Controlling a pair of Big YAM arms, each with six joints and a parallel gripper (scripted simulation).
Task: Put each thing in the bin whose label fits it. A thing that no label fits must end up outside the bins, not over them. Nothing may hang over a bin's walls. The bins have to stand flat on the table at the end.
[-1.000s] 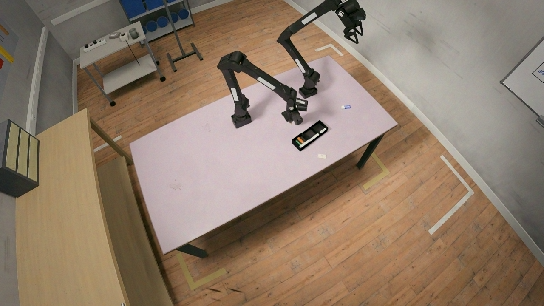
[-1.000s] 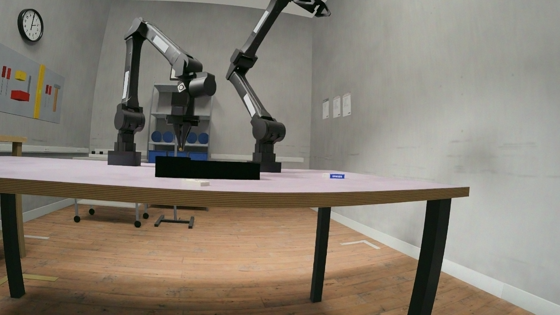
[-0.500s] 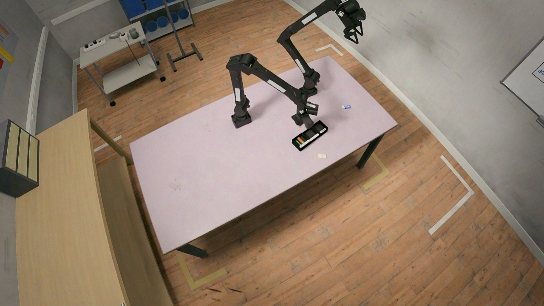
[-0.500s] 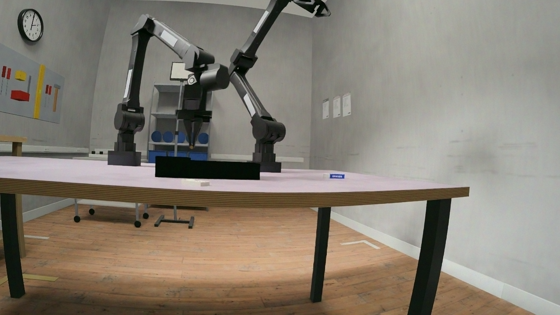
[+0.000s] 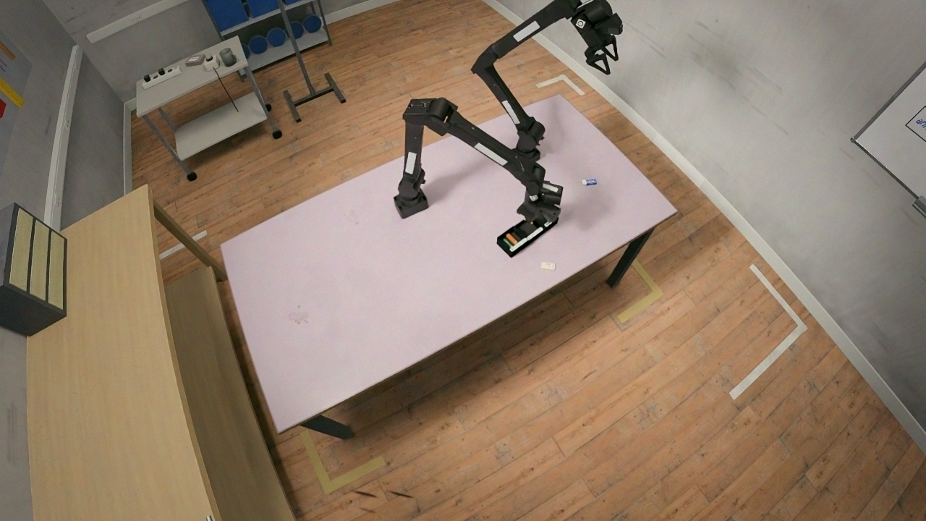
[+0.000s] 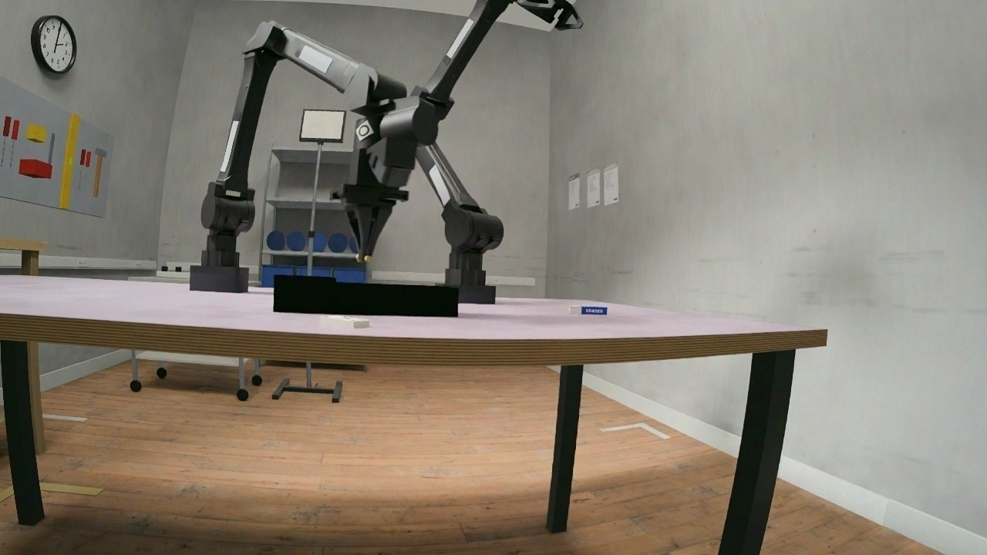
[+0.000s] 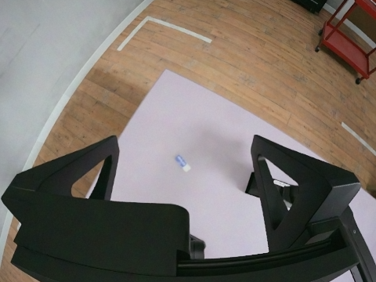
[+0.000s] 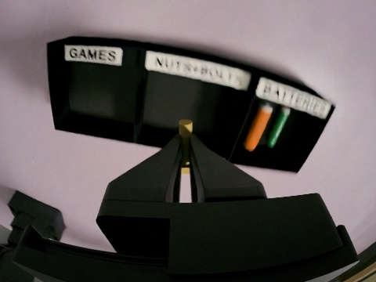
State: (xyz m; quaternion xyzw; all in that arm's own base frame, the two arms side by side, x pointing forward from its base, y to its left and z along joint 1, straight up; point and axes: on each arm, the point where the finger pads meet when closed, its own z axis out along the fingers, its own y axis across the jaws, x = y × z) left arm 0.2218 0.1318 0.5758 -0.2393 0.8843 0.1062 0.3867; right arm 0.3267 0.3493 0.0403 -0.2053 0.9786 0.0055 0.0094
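The white die is 170 mm ahead of my right hand, 20 mm to the right of it and 70 mm below it. Round my right hand: eraser 80 mm behind, 370 mm to the left, 70 mm below; orange battery 10 mm ahead, 80 mm to the right, 60 mm below; brass bolt 10 mm behind.
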